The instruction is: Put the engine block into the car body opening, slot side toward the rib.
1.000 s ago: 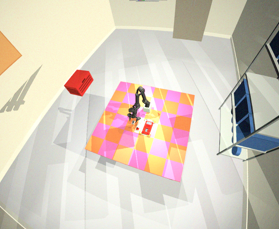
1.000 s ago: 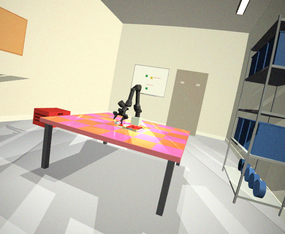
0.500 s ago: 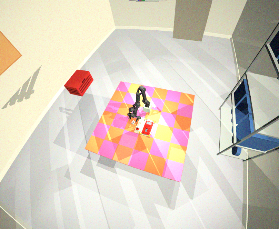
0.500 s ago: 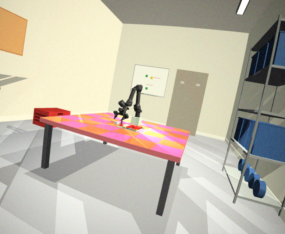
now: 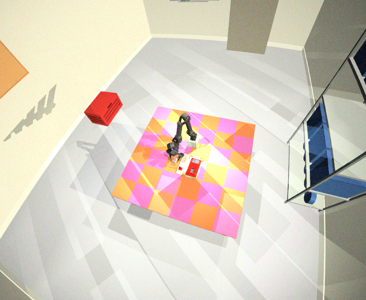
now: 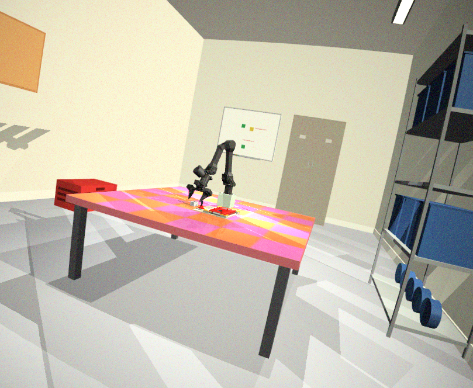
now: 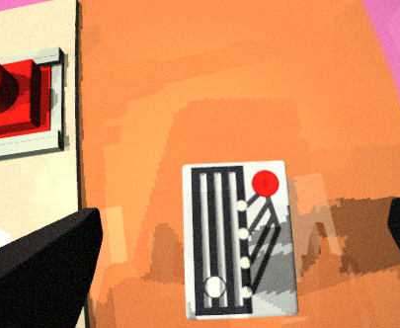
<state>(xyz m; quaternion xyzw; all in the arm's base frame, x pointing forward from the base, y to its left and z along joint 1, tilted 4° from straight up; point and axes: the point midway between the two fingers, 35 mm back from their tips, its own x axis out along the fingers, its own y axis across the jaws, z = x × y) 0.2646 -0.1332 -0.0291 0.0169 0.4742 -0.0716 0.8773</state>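
The engine block lies 3 cm below my gripper tip and 1 cm to the left of it.
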